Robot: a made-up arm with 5 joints. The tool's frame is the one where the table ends. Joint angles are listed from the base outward.
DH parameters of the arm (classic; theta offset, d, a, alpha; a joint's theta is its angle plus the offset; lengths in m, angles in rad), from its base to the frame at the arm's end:
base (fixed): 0 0.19 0 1.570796
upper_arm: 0 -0.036 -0.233 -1.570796
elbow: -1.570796 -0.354 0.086 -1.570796
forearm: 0 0.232 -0.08 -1.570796
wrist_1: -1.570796 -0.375 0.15 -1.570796
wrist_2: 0 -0.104 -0.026 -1.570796
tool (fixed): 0 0.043 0 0
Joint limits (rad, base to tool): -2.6..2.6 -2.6..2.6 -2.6..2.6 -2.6..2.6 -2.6..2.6
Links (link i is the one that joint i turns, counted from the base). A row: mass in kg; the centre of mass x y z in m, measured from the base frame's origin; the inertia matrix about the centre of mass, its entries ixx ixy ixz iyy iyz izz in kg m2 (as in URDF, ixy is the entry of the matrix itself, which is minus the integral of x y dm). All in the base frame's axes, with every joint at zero. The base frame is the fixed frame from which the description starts. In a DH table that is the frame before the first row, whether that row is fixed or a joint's. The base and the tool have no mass.
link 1: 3.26; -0.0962 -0.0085 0.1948; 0.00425 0.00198 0 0.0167 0 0.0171
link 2: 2.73; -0.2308 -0.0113 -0.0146; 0.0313 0 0 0.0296 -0.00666 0.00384
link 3: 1.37; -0.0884 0.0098 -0.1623; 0.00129 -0.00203 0 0.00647 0 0.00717
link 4: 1.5; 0.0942 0.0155 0.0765; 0.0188 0 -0.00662 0.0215 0 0.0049
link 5: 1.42; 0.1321 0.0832 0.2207; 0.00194 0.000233 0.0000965 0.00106 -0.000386 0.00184
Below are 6 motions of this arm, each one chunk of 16 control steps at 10 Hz.
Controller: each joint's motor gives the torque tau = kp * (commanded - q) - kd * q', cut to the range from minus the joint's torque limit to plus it. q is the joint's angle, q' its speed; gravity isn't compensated. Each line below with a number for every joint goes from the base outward.
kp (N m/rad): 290 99 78 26 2.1
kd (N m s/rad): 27 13 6.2 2.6 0.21
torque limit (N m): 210 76 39 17 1.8
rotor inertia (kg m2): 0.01 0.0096 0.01 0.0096 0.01
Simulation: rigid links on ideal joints. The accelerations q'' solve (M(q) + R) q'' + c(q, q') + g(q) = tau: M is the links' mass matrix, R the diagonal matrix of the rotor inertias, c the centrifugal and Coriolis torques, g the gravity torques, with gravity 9.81 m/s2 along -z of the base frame. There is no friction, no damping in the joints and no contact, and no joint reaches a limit. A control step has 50 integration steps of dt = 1/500 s. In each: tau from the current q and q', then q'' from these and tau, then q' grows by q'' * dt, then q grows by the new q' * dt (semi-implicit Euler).
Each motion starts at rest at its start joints. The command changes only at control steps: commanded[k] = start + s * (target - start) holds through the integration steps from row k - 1 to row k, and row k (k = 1, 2, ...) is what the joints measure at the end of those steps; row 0 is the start. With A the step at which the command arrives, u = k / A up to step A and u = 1 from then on. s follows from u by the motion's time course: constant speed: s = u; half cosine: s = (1 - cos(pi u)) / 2; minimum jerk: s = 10 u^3 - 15 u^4 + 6 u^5; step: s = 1 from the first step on.
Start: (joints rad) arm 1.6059 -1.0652 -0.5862 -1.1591 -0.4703
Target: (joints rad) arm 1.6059 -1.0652 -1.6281 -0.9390 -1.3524
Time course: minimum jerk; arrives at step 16
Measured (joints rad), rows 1 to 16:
1: 1.5722 -1.0875 -0.5629 -1.1895 -0.4225
2: 1.5539 -1.1133 -0.5483 -1.1895 -0.3582
3: 1.5513 -1.1264 -0.5671 -1.1790 -0.3537
4: 1.5509 -1.1301 -0.6204 -1.1678 -0.3947
5: 1.5498 -1.1293 -0.7031 -1.1545 -0.4593
6: 1.5475 -1.1269 -0.8096 -1.1379 -0.5406
7: 1.5444 -1.1242 -0.9347 -1.1186 -0.6379
8: 1.5405 -1.1222 -1.0721 -1.0981 -0.7496
9: 1.5356 -1.1217 -1.2135 -1.0779 -0.8712
10: 1.5301 -1.1236 -1.3500 -1.0592 -0.9957
11: 1.5242 -1.1279 -1.4730 -1.0427 -1.1144
12: 1.5184 -1.1339 -1.5754 -1.0290 -1.2189
13: 1.5135 -1.1402 -1.6524 -1.0188 -1.3020
14: 1.5099 -1.1456 -1.7022 -1.0120 -1.3593
15: 1.5082 -1.1490 -1.7268 -1.0082 -1.3905
16: 1.5083 -1.1499 -1.7325 -1.0061 -1.3996

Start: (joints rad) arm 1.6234 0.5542 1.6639 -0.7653 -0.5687
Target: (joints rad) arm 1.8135 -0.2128 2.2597 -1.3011 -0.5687
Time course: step
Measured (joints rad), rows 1 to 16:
1: 1.7525 0.2937 1.9409 -1.0374 -0.6529
2: 1.7670 -0.0930 2.1970 -1.2799 -0.7076
3: 1.7234 -0.3396 2.2899 -1.4482 -0.6328
4: 1.7032 -0.4440 2.2641 -1.5014 -0.5985
5: 1.7073 -0.4544 2.2288 -1.4788 -0.6220
6: 1.7216 -0.4281 2.2245 -1.4428 -0.6353
7: 1.7333 -0.4013 2.2341 -1.4194 -0.6219
8: 1.7378 -0.3869 2.2390 -1.4110 -0.6047
9: 1.7373 -0.3843 2.2374 -1.4122 -0.5985
10: 1.7351 -0.3877 2.2346 -1.4167 -0.6008
11: 1.7335 -0.3917 2.2335 -1.4204 -0.6045
12: 1.7329 -0.3940 2.2338 -1.4219 -0.6062
13: 1.7330 -0.3944 2.2343 -1.4218 -0.6063
14: 1.7333 -0.3940 2.2346 -1.4212 -0.6058
15: 1.7335 -0.3934 2.2346 -1.4206 -0.6054
16: 1.7336 -0.3931 2.2345 -1.4204 -0.6053

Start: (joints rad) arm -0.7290 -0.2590 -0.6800 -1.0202 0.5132
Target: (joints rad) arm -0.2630 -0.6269 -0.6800 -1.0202 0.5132
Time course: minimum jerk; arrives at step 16
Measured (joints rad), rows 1 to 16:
1: -0.6900 -0.2672 -0.7414 -0.9966 0.5319
2: -0.6671 -0.2758 -0.7924 -0.9867 0.5676
3: -0.6528 -0.2842 -0.8012 -0.9900 0.5853
4: -0.6317 -0.2978 -0.7964 -0.9920 0.5836
5: -0.6011 -0.3187 -0.7946 -0.9934 0.5781
6: -0.5619 -0.3464 -0.7972 -0.9959 0.5769
7: -0.5158 -0.3796 -0.8013 -0.9996 0.5790
8: -0.4653 -0.4170 -0.8049 -1.0037 0.5818
9: -0.4137 -0.4564 -0.8076 -1.0079 0.5842
10: -0.3640 -0.4955 -0.8096 -1.0121 0.5862
11: -0.3192 -0.5319 -0.8109 -1.0162 0.5881
12: -0.2820 -0.5635 -0.8117 -1.0201 0.5898
13: -0.2539 -0.5887 -0.8120 -1.0235 0.5913
14: -0.2355 -0.6066 -0.8123 -1.0266 0.5925
15: -0.2260 -0.6172 -0.8127 -1.0292 0.5935
16: -0.2229 -0.6221 -0.8134 -1.0315 0.5942

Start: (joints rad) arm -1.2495 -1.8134 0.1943 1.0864 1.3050
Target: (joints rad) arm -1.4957 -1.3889 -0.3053 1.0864 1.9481
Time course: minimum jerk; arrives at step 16
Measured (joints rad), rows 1 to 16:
1: -1.2130 -1.7859 0.1461 1.0805 1.2915
2: -1.1842 -1.7423 0.0960 1.0446 1.2890
3: -1.1841 -1.7117 0.0660 1.0232 1.2960
4: -1.1976 -1.6895 0.0441 1.0197 1.3174
5: -1.2170 -1.6648 0.0147 1.0219 1.3560
6: -1.2410 -1.6311 -0.0284 1.0206 1.4058
7: -1.2689 -1.5878 -0.0832 1.0141 1.4612
8: -1.2993 -1.5381 -0.1438 1.0045 1.5206
9: -1.3301 -1.4860 -0.2047 0.9946 1.5832
10: -1.3595 -1.4354 -0.2616 0.9860 1.6467
11: -1.3858 -1.3894 -0.3112 0.9795 1.7073
12: -1.4078 -1.3506 -0.3511 0.9750 1.7609
13: -1.4245 -1.3204 -0.3800 0.9723 1.8039
14: -1.4356 -1.2995 -0.3979 0.9709 1.8342
15: -1.4417 -1.2874 -0.4059 0.9707 1.8519
16: -1.4441 -1.2822 -0.4070 0.9716 1.8598

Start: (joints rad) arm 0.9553 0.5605 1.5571 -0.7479 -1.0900
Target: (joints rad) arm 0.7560 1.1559 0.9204 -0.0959 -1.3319
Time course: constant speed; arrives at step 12
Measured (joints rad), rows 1 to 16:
1: 0.9231 0.5606 1.5405 -0.7300 -1.0472
2: 0.8972 0.5764 1.5121 -0.6862 -0.9974
3: 0.8796 0.6171 1.4622 -0.6273 -0.9961
4: 0.8649 0.6750 1.3995 -0.5641 -1.0304
5: 0.8505 0.7396 1.3344 -0.5011 -1.0742
6: 0.8356 0.8045 1.2715 -0.4397 -1.1142
7: 0.8205 0.8670 1.2112 -0.3800 -1.1488
8: 0.8055 0.9274 1.1522 -0.3219 -1.1808
9: 0.7907 0.9864 1.0937 -0.2653 -1.2125
10: 0.7761 1.0446 1.0352 -0.2102 -1.2448
11: 0.7618 1.1022 0.9766 -0.1566 -1.2776
12: 0.7477 1.1591 0.9182 -0.1043 -1.3103
13: 0.7438 1.1990 0.8868 -0.0955 -1.3436
14: 0.7443 1.2149 0.8781 -0.0950 -1.3547
15: 0.7447 1.2173 0.8822 -0.0903 -1.3499
16: 0.7446 1.2146 0.8891 -0.0841 -1.3419

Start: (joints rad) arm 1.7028 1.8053 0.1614 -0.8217 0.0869
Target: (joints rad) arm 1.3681 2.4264 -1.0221 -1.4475 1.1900
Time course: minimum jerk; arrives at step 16
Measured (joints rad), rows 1 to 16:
1: 1.6741 1.8424 0.1093 -0.8269 0.0712
2: 1.6564 1.8890 0.0430 -0.8580 0.0445
3: 1.6465 1.9184 -0.0013 -0.8780 0.0549
4: 1.6310 1.9412 -0.0447 -0.8950 0.1031
5: 1.6077 1.9716 -0.1123 -0.9226 0.1780
6: 1.5780 2.0154 -0.2108 -0.9644 0.2739
7: 1.5436 2.0705 -0.3311 -1.0172 0.3884
8: 1.5062 2.1318 -0.4607 -1.0757 0.5178
9: 1.4678 2.1947 -0.5896 -1.1355 0.6553
10: 1.4306 2.2554 -0.7109 -1.1930 0.7918
11: 1.3972 2.3105 -0.8188 -1.2450 0.9180
12: 1.3694 2.3573 -0.9083 -1.2887 1.0258
13: 1.3484 2.3935 -0.9755 -1.3218 1.1093
14: 1.3344 2.4182 -1.0189 -1.3435 1.1658
15: 1.3267 2.4321 -1.0403 -1.3545 1.1962
16: 1.3235 2.4376 -1.0460 -1.3577 1.2062

